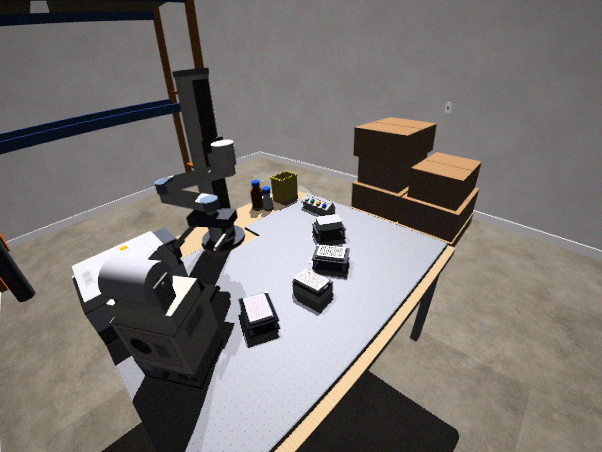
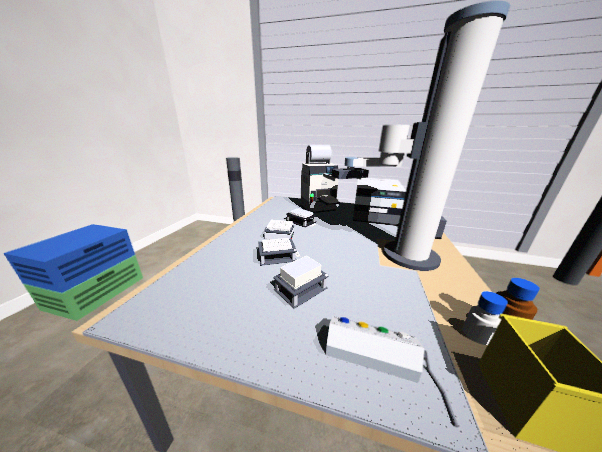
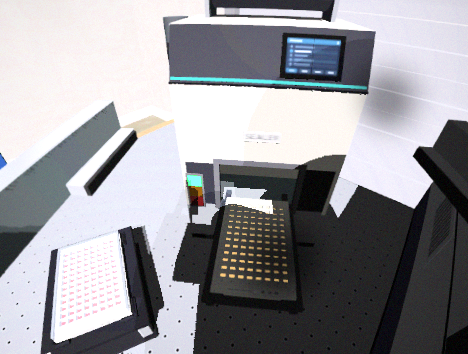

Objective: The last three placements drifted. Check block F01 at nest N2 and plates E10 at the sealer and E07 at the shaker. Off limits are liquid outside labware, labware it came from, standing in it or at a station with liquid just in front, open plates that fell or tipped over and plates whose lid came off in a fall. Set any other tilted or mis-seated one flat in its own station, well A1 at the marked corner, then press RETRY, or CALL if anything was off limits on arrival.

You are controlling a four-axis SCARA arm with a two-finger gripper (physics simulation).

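Frame: origin at the arm's base, x ahead, y left, z up, level; millimetres.
Seen in the pictures: gripper, fingertip midpoint: (image 1: 195, 247) (image 3: 274, 126); arm's base at its link origin: (image 2: 410, 255).
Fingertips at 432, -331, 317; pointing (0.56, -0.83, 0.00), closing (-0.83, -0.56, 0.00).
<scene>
Offsets run from my fingertips to a thing's top centre, as dx, dy, dz. "spot": to the spot under its first point.
My gripper (image 3: 274, 126) (image 1: 202, 241) is open and empty, in front of and above the sealer @[+139, -208, +152] (image 3: 270, 120) (image 1: 162, 325). A black plate with amber wells @[+37, -55, -172] (image 3: 255, 250) lies on the sealer's tray; a slight tilt cannot be judged. A white plate with pink wells @[+190, +95, -237] (image 3: 92, 285) (image 1: 259, 307) sits on a black nest to its left. A pale plate @[+247, +338, -226] (image 1: 312, 281) (image 2: 279, 227) rests on a solid dark-sided base. A white welled piece @[+186, +546, -233] (image 1: 331, 251) (image 2: 277, 244) and a plain white block @[+20, +733, -203] (image 1: 329, 220) (image 2: 300, 271) sit on nests. Their labels are unreadable. The button box @[-222, +923, -220] (image 1: 318, 204) (image 2: 375, 345) has coloured buttons.
A white-topped machine (image 1: 125, 262) (image 2: 380, 200) stands beside the sealer. The arm's column (image 2: 450, 135) (image 1: 195, 120) rises at the table edge. Blue-capped bottles @[-576, +742, -136] (image 1: 256, 195) (image 2: 484, 317) and a yellow bin @[spot: -497, +891, -207] (image 1: 284, 187) (image 2: 525, 375) stand near it.
</scene>
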